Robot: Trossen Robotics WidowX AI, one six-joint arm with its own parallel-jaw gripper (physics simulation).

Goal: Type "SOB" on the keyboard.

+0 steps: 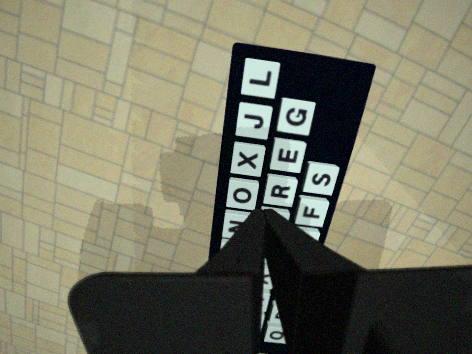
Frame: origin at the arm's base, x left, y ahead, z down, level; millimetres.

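Seen in the pictures: gripper, fingertip midpoint: [262, 218].
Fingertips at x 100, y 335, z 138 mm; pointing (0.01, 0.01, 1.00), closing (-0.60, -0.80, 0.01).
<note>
Pixels of each thing's top centre, then the offset from my fingertips to it.
- black keyboard, top centre: [268, 246] dy -26, dx +25, dz +29 mm
- S key, top centre: [321, 180] dy -23, dx -26, dz +29 mm
- O key, top centre: [242, 195] dy +6, dx +7, dz +29 mm
- X key, top centre: [247, 160] dy +16, dx -11, dz +29 mm
- N key, top centre: [237, 227] dy -3, dx +26, dz +29 mm
- R key, top centre: [280, 192] dy -10, dx -7, dz +29 mm
- L key, top centre: [260, 78] dy +35, dx -48, dz +29 mm
- J key, top centre: [253, 121] dy +25, dx -30, dz +29 mm
- G key, top centre: [296, 117] dy +9, dx -44, dz +29 mm
- E key, top centre: [287, 156] dy +0, dx -25, dz +29 mm
- F key, top centre: [312, 213] dy -33, dx -7, dz +29 mm
A black keyboard [340, 100] with white letter keys runs from the top middle down under the gripper. The S key [321, 178] is in the right row. The O key [242, 194] is in the left row, between the X key [248, 160] and the N key [234, 226]. The B key does not show; several keys are hidden behind the fingers. My gripper [262, 218] is shut and empty. Its tips appear over the middle row, just below the R key [280, 191], with a partly covered key behind them. Whether the tips touch a key cannot be told.
The keyboard lies on a surface with a beige tile pattern [100, 165]. The L key [261, 78], J key [254, 120], G key [296, 117], E key [288, 155] and F key [312, 211] also show. Shadows fall on both sides of the keyboard.
</note>
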